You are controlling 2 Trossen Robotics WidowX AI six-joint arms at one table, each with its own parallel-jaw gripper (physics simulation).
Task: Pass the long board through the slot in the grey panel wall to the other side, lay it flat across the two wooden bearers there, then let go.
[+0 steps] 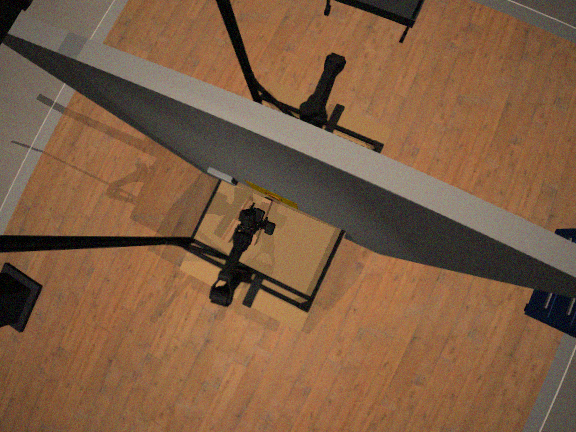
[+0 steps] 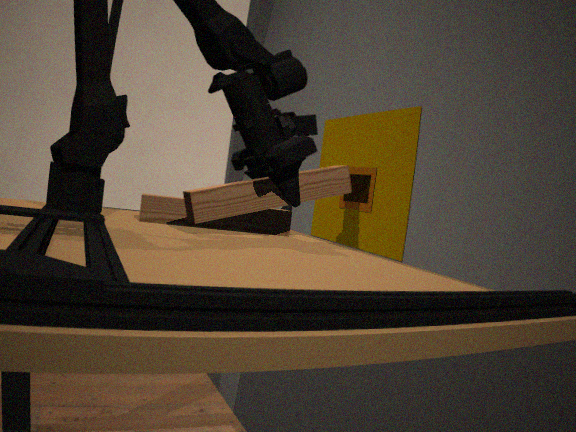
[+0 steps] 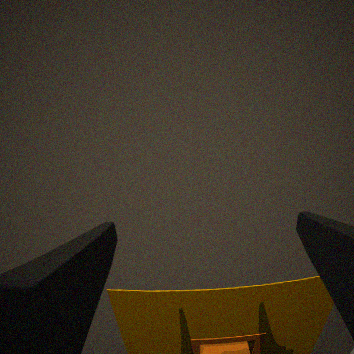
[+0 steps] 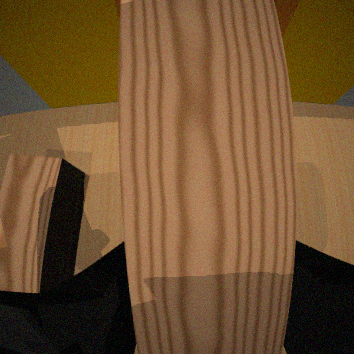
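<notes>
The long board (image 2: 230, 198) (image 4: 205, 150) is held in my right gripper (image 1: 254, 215) (image 2: 285, 192) (image 4: 199, 232), shut on it around its middle. The board tilts: its wall end is raised beside the slot's orange frame (image 2: 373, 192) (image 3: 257, 345), its rear end low near the table. The end appears outside the dark slot opening (image 2: 360, 188); the exact gap is unclear. The slot sits in a yellow plate (image 1: 272, 195) (image 2: 372, 140) (image 3: 150, 312) (image 4: 55, 60) on the grey panel wall (image 1: 300, 170) (image 2: 480, 150). My left gripper (image 3: 208, 227) is open and empty, facing the wall's other side. The bearers do not show.
A second wooden piece (image 2: 161, 208) (image 4: 17, 215) lies on the table (image 2: 225, 270) (image 4: 330, 145), beside the held board. A small light-grey block (image 1: 221, 175) shows at the wall's base. A black frame rail (image 2: 300, 305) borders the table, and the left arm (image 1: 327, 87) stands beyond the wall.
</notes>
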